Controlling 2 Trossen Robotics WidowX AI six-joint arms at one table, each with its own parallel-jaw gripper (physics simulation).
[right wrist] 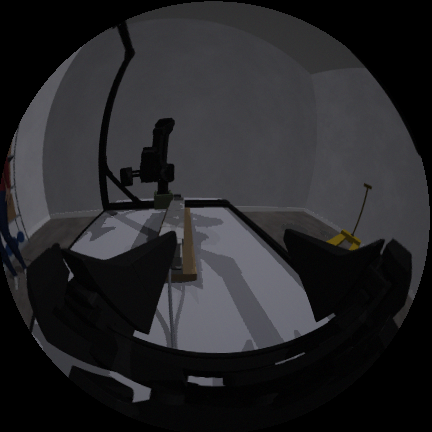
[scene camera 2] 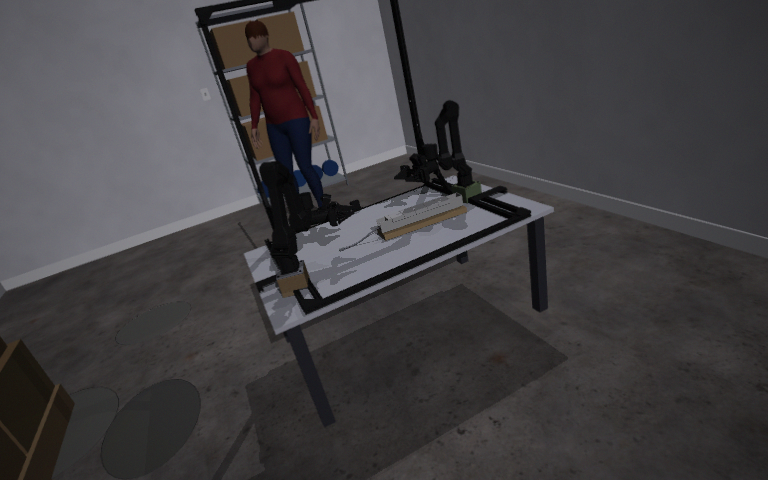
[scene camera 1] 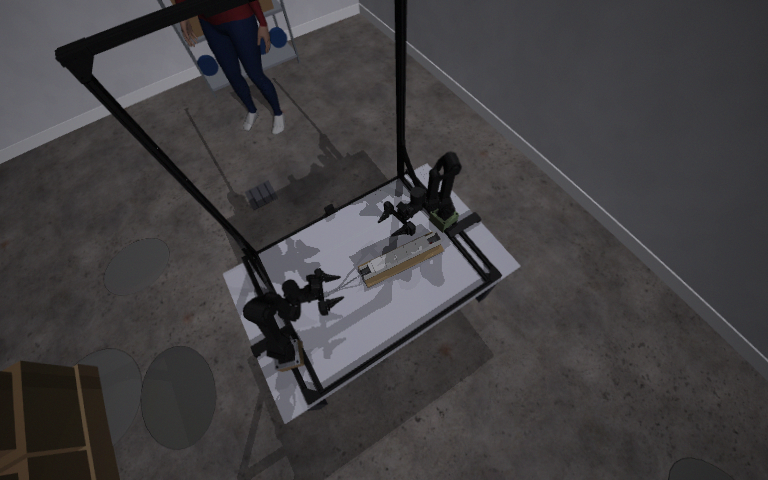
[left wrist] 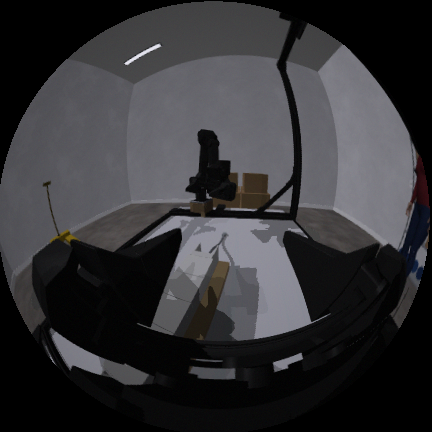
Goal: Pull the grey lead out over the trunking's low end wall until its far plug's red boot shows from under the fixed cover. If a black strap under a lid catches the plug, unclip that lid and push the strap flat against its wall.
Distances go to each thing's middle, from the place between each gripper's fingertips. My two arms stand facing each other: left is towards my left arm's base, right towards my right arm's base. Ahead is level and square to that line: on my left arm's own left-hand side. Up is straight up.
Scene:
My left gripper is now 90 mm short of the tan trunking (scene camera 2: 389, 229), 10 mm to the right of it and 160 mm above it.
The tan trunking lies 310 mm to the left of my right hand, 150 mm below it and 20 mm ahead of it.

